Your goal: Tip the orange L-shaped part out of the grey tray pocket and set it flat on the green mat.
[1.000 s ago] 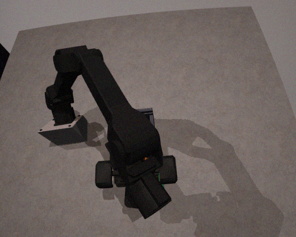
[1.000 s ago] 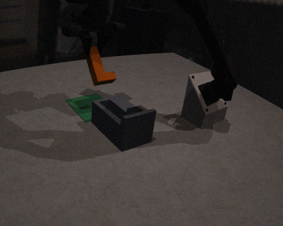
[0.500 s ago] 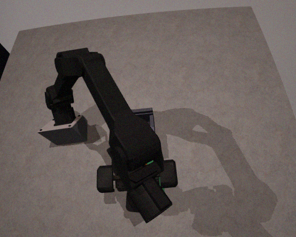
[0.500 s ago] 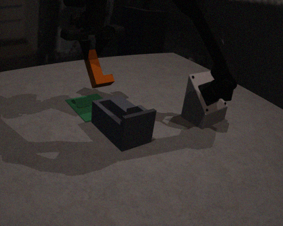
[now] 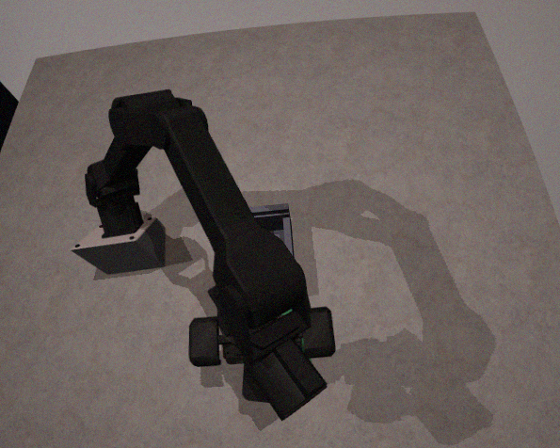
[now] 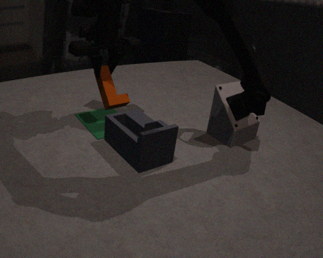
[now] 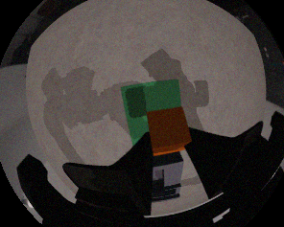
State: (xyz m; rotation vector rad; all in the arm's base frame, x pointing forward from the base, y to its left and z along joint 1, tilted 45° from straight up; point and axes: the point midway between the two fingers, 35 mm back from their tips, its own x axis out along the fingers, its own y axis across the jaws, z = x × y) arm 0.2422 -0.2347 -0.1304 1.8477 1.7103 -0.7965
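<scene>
My gripper tip is 13 cm above the green mat and 2 cm to the right of it. From my gripper tip the other things lie so: orange L-shaped part: 3 cm to the left, 3 cm below, 1 cm behind.
</scene>
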